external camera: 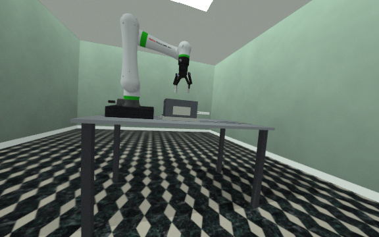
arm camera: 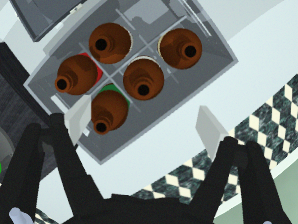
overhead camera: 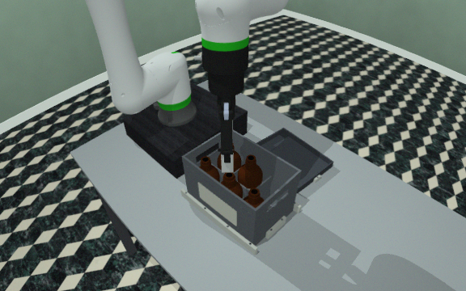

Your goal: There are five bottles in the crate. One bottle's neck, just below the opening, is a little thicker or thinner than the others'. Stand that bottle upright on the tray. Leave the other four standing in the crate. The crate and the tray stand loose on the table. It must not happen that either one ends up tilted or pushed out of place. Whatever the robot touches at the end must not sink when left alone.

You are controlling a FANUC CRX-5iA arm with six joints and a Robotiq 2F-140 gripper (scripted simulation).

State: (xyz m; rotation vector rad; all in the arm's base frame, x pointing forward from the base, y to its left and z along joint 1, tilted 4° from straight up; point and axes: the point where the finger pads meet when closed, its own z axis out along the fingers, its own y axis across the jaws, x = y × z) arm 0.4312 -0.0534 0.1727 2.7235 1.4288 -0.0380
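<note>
Right now the brown bottle is 17 cm below my hand. Also, from my hand: glass bottle 17 cm below, 10 cm behind, 7 cm to the left; then crate 17 cm below, 4 cm to the left, 1 cm behind; then dark grey tray 31 cm to the left, 25 cm below, 6 cm behind.
</note>
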